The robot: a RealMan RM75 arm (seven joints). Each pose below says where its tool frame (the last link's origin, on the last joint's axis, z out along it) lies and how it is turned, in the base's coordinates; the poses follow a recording.
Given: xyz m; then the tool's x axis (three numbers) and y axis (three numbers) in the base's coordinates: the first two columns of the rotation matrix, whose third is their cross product.
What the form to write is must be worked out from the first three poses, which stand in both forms.
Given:
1: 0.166 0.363 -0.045 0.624 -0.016 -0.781 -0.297 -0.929 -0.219
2: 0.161 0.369 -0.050 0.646 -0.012 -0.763 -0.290 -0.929 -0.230
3: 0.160 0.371 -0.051 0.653 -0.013 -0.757 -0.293 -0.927 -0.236
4: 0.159 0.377 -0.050 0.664 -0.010 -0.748 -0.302 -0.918 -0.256
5: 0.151 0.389 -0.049 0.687 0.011 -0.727 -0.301 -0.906 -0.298
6: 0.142 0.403 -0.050 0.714 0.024 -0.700 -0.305 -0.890 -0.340
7: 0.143 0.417 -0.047 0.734 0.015 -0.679 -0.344 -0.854 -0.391
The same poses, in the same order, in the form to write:
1: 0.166 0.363 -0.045; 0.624 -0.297 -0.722; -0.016 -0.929 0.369; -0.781 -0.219 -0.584
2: 0.161 0.369 -0.050; 0.646 -0.290 -0.706; -0.012 -0.929 0.370; -0.763 -0.230 -0.604
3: 0.160 0.371 -0.051; 0.653 -0.293 -0.699; -0.013 -0.927 0.376; -0.757 -0.236 -0.609
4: 0.159 0.377 -0.050; 0.664 -0.302 -0.684; -0.010 -0.918 0.396; -0.748 -0.256 -0.613
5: 0.151 0.389 -0.049; 0.687 -0.301 -0.662; 0.011 -0.906 0.424; -0.727 -0.298 -0.619
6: 0.142 0.403 -0.050; 0.714 -0.305 -0.631; 0.024 -0.890 0.456; -0.700 -0.340 -0.628
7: 0.143 0.417 -0.047; 0.734 -0.344 -0.586; 0.015 -0.854 0.521; -0.679 -0.391 -0.622
